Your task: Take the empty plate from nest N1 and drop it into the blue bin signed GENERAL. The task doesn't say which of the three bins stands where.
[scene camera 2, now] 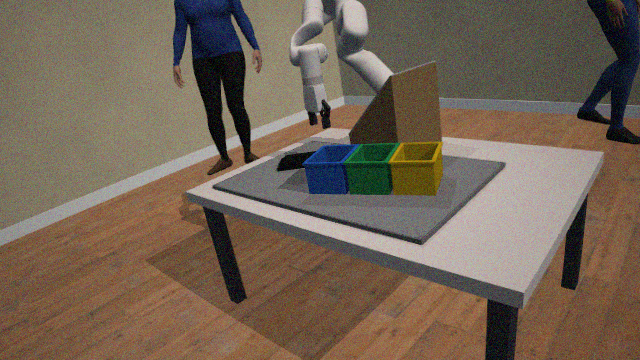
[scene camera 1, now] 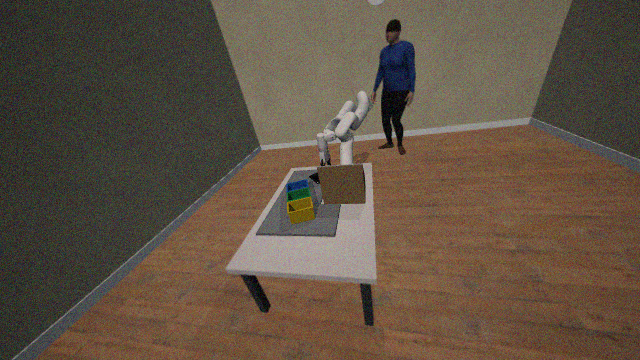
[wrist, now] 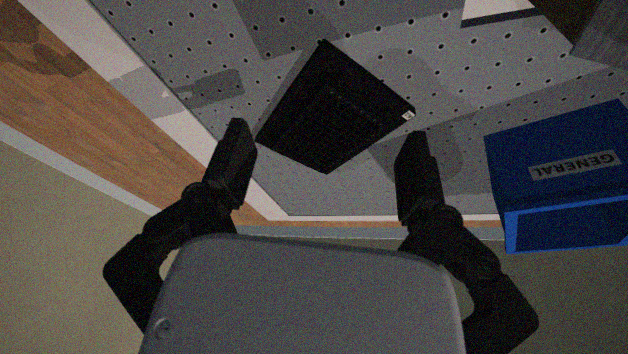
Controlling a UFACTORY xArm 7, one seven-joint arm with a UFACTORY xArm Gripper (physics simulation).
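Places are measured from the arm's base along level axes (x left, y ahead, z down), in millimetres.
Pixels of known places: gripper, between the fingertips: (scene camera 2: 320, 126) (wrist: 325, 140); arm's base, origin of its link: (scene camera 1: 346, 171).
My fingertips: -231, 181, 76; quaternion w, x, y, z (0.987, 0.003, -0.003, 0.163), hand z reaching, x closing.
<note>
Ahead of a thing's pixels: the offset from my fingertips to its top centre, as dx, dy, dz. "spot": to the spot under its first point. Level surfaces: height alone.
A black plate @(-39, +94, +90) (scene camera 1: 314, 177) (scene camera 2: 294, 161) (wrist: 335, 110) sits on the grey perforated board, turned at an angle in the wrist view, with a small white tag at its right corner. No N1 sign is readable, and a nest under the plate cannot be made out. The blue bin (scene camera 1: 298, 185) (scene camera 2: 327, 178) (wrist: 525, 150) shows its GENERAL sign upside down in the wrist view, right of the plate. My gripper (scene camera 1: 325, 162) (scene camera 2: 319, 121) (wrist: 325, 140) is open and empty. It hangs above board level, and the plate shows beyond and between its fingertips in the wrist view.
The green bin @(+345, +173, +16) (scene camera 1: 299, 195) (scene camera 2: 370, 178) and yellow bin @(spot: +527, +119, +69) (scene camera 1: 301, 216) (scene camera 2: 416, 178) stand in a row with the blue one on the grey board @(dz +116) (scene camera 2: 420, 222) (wrist: 320, 200). A tall brown panel (scene camera 1: 342, 185) (scene camera 2: 417, 105) stands beside them. People (scene camera 1: 397, 65) (scene camera 2: 215, 30) stand beyond the table.
</note>
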